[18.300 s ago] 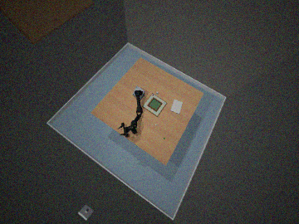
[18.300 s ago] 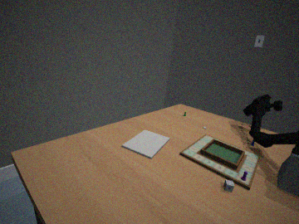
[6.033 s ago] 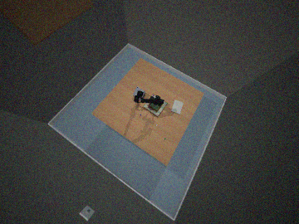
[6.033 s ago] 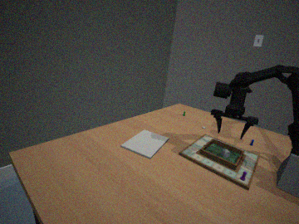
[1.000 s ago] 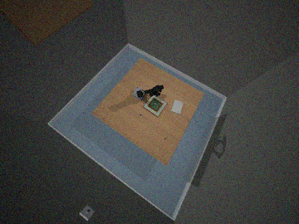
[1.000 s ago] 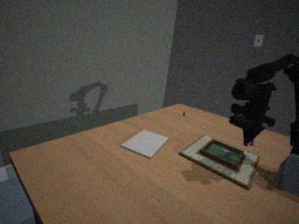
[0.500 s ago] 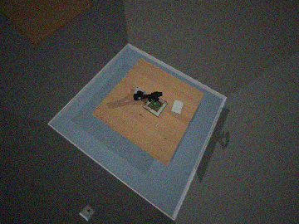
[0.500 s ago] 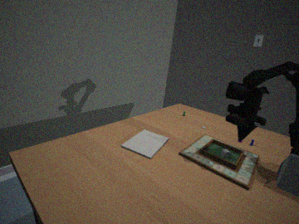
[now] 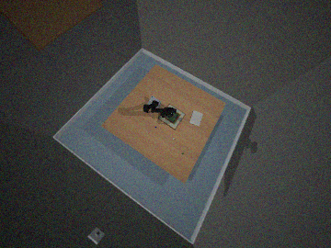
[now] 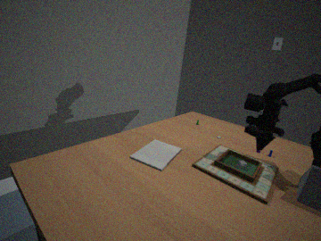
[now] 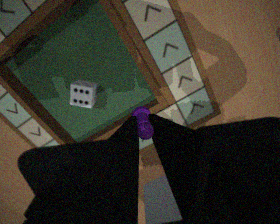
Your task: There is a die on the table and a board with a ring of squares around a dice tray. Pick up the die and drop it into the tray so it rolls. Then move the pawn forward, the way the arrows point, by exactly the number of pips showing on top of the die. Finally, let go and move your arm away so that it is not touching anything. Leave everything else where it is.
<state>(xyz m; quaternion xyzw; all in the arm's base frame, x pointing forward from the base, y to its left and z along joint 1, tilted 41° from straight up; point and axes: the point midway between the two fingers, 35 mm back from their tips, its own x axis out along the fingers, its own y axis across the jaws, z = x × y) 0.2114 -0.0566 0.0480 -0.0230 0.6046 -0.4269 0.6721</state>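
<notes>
The white die lies 7 cm below my gripper tip, 5 cm to the left of it and 5 cm ahead of it. Round my gripper tip: blue pawn (20 cm to the right, 8 cm below, 7 cm behind); then green dice tray (8 cm below, 6 cm ahead, 5 cm to the left); then purple pawn (1 cm above).
</notes>
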